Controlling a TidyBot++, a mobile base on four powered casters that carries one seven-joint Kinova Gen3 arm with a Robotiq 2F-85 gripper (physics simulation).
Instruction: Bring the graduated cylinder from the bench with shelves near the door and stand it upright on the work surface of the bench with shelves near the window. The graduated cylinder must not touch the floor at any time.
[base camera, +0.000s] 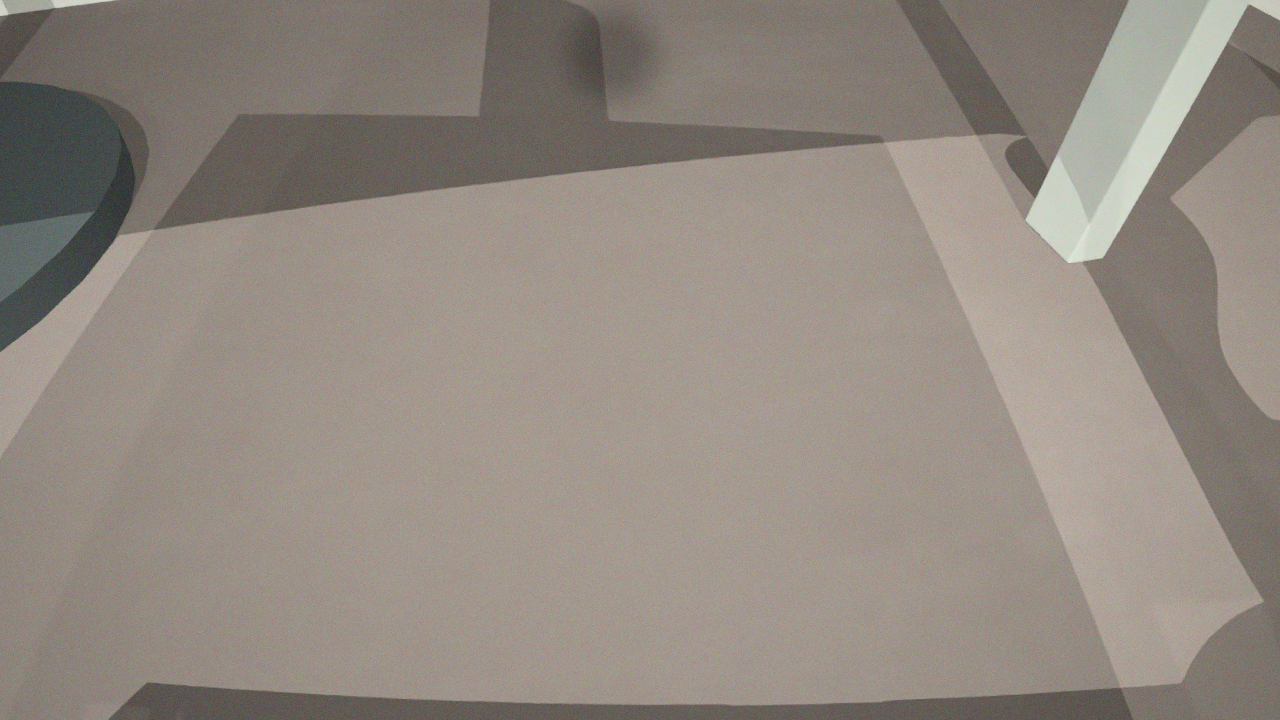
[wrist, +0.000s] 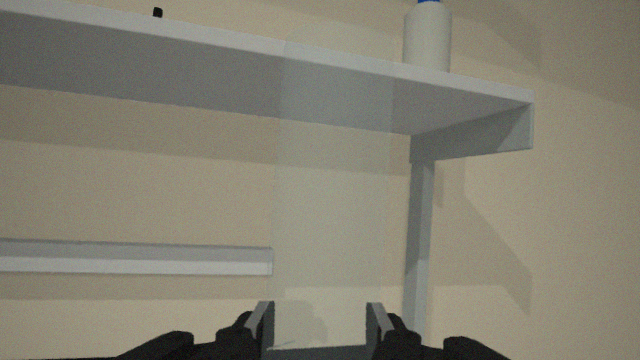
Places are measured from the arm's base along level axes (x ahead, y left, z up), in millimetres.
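Where they show: gripper, fingertip midpoint: (wrist: 320, 322).
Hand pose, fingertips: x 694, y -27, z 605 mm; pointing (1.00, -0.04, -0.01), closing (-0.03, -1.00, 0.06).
Note:
After its pixels a point has its place.
The graduated cylinder (wrist: 332, 200) @[x 641, y -26, z 663 mm] shows in the wrist view as a faint, see-through upright column with a rounded top. Its lower part is between the fingers. My gripper (wrist: 320, 322) @[x 694, y -27, z 605 mm] is shut on it, at the bottom of the wrist view. A bench with shelves stands ahead: its pale grey shelf (wrist: 200, 70) @[x 941, y 128, z 804 mm] crosses the upper part of the wrist view, carried by a grey post (wrist: 419, 225) @[x 1222, y -233, z 617 mm] at the right. A strip of dark grey surface shows between the fingers at the bottom edge. The cylinder's base is hidden.
A white bottle (wrist: 427, 37) @[x 1036, y -173, z 912 mm] with a blue cap stands on the shelf's right part. A small black object (wrist: 158, 12) @[x 1011, y 221, z 908 mm] shows at the shelf's left. A pale rail (wrist: 135, 265) @[x 1092, y 260, z 530 mm] runs below. In the base view, a white leg (base camera: 1109, 152) @[x 564, y -369, z -301 mm] stands right and a dark round disc (base camera: 53, 161) @[x 604, y 453, z -366 mm] left.

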